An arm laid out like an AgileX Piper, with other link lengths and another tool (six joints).
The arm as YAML. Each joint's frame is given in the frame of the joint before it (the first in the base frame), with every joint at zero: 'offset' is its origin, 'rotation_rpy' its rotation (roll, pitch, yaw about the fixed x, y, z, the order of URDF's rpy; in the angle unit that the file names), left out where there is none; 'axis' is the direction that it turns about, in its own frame. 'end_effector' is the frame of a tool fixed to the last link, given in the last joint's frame.
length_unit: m
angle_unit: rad
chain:
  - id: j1
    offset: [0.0, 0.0, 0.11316]
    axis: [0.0, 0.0, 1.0]
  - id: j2
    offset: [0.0, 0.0, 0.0]
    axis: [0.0, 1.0, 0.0]
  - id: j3
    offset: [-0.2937, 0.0, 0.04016]
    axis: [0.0, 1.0, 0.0]
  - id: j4
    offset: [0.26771, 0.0, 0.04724]
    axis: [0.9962, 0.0, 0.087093]
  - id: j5
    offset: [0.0, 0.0, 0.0]
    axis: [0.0, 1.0, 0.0]
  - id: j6
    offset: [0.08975, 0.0, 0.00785]
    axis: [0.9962, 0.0, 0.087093]
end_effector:
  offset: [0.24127, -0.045, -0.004]
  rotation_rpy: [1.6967, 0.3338, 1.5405]
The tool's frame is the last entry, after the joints.
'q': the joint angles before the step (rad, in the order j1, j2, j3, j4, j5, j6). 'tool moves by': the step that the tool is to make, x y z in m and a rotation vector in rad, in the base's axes. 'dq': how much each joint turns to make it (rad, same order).
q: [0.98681 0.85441 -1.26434 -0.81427 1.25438 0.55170]
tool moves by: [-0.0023 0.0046 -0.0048 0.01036 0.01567 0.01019]
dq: [-0.00027 -0.00011 0.00021 0.02153 -0.00024 -0.00010]
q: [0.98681 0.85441 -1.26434 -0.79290 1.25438 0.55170]
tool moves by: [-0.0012 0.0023 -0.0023 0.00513 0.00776 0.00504]
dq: [0.00020 0.00004 -0.00012 0.01046 0.00019 0.00007]
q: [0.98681 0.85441 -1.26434 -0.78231 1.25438 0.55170]
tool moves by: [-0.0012 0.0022 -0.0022 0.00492 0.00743 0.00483]
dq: [0.00041 -0.00006 -0.00001 0.00987 0.00030 0.00023]
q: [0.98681 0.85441 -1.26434 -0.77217 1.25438 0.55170]
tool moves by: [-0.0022 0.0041 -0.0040 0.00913 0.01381 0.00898]
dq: [-0.00058 0.00012 -0.00025 0.01926 -0.00025 -0.00048]
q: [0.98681 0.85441 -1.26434 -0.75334 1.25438 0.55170]
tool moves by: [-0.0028 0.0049 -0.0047 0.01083 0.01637 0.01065]
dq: [0.00040 -0.00002 -0.00004 0.02207 0.00027 0.00024]
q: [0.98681 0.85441 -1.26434 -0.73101 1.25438 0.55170]
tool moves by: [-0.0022 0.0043 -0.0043 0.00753 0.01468 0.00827]
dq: [0.00045 0.00181 0.00012 0.01789 0.00052 0.00082]
